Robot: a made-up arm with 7 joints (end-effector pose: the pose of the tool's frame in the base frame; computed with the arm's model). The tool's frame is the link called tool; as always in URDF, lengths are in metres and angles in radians. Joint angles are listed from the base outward.
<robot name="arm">
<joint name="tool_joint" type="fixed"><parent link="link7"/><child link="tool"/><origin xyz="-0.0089 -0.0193 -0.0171"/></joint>
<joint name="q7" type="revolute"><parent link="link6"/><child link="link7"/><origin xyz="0.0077 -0.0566 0.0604"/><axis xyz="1 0 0"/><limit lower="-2.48" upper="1.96"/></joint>
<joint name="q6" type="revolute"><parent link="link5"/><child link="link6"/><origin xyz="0.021 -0.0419 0.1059"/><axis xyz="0 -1 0"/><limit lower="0.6" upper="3.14"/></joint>
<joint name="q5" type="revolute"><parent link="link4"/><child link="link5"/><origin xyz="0.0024 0.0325 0.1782"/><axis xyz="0 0 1"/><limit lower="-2.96" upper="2.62"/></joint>
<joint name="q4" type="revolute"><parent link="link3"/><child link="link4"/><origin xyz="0.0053 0.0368 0.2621"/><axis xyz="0 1 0"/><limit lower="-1.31" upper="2.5"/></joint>
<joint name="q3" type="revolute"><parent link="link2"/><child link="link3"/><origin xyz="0.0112 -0.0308 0.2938"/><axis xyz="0 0 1"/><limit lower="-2.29" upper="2.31"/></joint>
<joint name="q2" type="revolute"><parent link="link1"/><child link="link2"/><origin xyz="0.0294 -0.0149 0.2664"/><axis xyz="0 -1 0"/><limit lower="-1.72" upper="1.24"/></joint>
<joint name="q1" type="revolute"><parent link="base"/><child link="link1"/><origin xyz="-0.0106 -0.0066 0.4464"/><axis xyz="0 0 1"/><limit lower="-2.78" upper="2.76"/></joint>
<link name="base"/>
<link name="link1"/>
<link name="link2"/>
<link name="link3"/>
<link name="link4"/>
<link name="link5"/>
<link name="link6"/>
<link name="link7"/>
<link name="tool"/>
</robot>
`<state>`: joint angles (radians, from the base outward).
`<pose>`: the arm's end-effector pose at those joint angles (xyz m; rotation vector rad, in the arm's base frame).
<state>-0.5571 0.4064 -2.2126 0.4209 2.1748 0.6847 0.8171</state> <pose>-0.4194 -0.0913 1.4456 0.6349 -1.5336 0.0445</pose>
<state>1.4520 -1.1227 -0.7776 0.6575 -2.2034 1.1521 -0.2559</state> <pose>0.1137 0.8686 0.8866 -2.6449 -1.2811 -0.4664</pose>
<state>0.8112 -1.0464 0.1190 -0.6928 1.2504 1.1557 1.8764</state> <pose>0.4895 0.4646 1.2383 -2.0392 -1.3613 -1.4353</pose>
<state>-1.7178 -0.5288 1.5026 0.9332 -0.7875 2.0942 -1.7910</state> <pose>0.0153 -0.4373 1.3976 -2.0379 -0.2466 -1.2906</pose>
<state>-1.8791 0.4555 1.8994 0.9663 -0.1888 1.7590 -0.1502</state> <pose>0.2397 0.2409 1.3786 -0.7324 -0.6665 0.1151</pose>
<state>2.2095 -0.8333 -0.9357 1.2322 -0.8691 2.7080 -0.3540</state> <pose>-0.2243 0.6367 1.1077 -0.7394 -1.9905 1.7187</pose>
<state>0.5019 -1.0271 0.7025 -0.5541 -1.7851 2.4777 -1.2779</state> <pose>0.4742 0.1575 1.2602 -1.7443 -1.5526 -1.2260</pose>
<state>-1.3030 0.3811 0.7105 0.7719 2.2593 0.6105 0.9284</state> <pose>0.1854 0.1652 1.4374 1.6916 0.5082 1.3733</pose>
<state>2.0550 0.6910 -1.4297 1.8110 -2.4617 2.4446 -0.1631</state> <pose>0.3145 -0.0206 1.2825 -1.5001 -1.3257 1.3088</pose>
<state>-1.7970 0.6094 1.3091 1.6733 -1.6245 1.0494 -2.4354</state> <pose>0.3725 0.2555 1.1998 1.4090 -1.0141 -0.3834</pose>
